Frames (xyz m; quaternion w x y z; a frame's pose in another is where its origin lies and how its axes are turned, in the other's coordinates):
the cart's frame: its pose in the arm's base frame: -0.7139 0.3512 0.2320 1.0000 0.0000 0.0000 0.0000
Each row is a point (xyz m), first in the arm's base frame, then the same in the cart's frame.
Working: the arm's base frame: its pose in the cart's frame: 0.7139 -0.3512 -0.2320 1.0000 0.0000 0.0000 0.0000

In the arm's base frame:
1: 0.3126 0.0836 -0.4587
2: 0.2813 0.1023 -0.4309
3: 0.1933 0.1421 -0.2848
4: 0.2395 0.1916 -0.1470
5: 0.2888 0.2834 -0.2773
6: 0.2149 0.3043 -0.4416
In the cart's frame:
1: 1.0265 -0.2676 -0.6907
2: 0.9952 -0.2489 -0.6629
3: 0.9072 -0.2091 -0.5168
4: 0.9534 -0.1596 -0.3790
5: 1.0027 -0.0678 -0.5093
6: 0.9288 -0.0469 -0.6736

